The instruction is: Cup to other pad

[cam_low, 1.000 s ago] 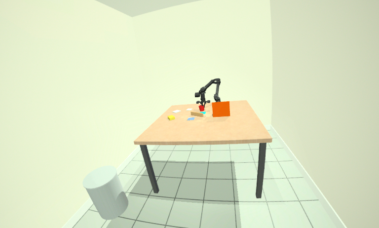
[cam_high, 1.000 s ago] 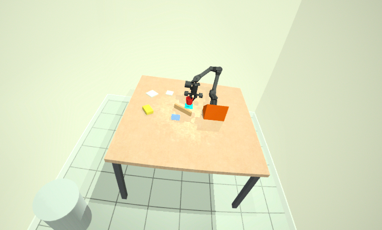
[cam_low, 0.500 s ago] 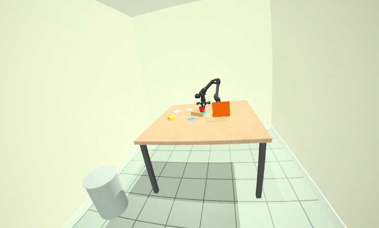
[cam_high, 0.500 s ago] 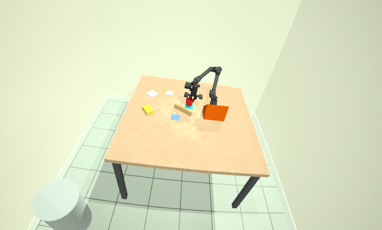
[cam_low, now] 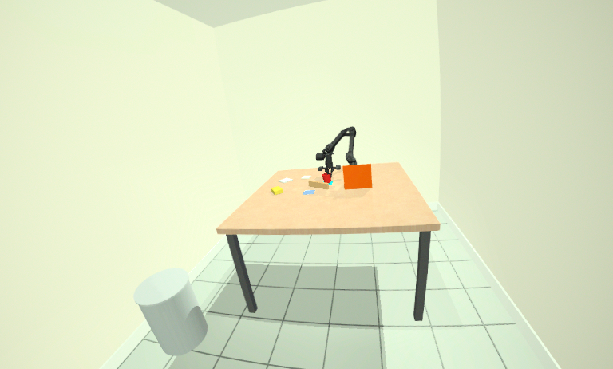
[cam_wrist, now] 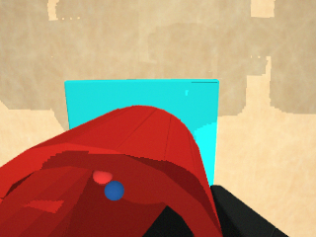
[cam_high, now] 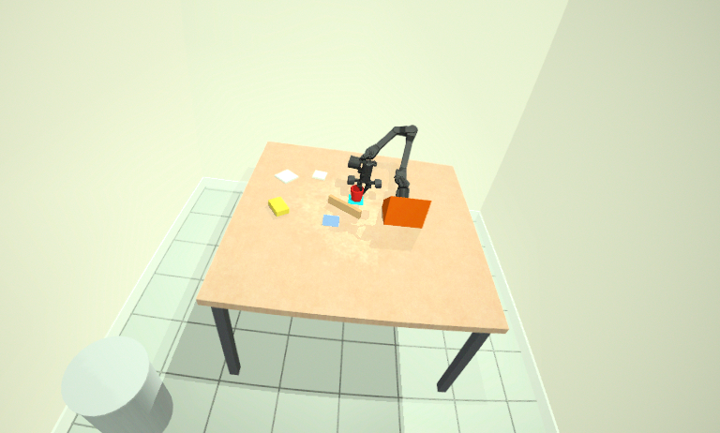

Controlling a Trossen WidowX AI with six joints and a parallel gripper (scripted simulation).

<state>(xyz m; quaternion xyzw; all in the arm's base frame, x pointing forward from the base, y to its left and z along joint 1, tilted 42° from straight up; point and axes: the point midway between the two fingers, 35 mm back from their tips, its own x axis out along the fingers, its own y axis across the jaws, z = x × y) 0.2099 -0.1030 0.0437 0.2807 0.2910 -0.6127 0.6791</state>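
Now: gripper tip 4 cm short of the blue marble, 2 cm to the right of it and 2 cm above it. Also, from my gripper tip: red cup: 3 cm ahead; blue pad: 14 cm ahead, 21 cm to the left, 5 cm below.
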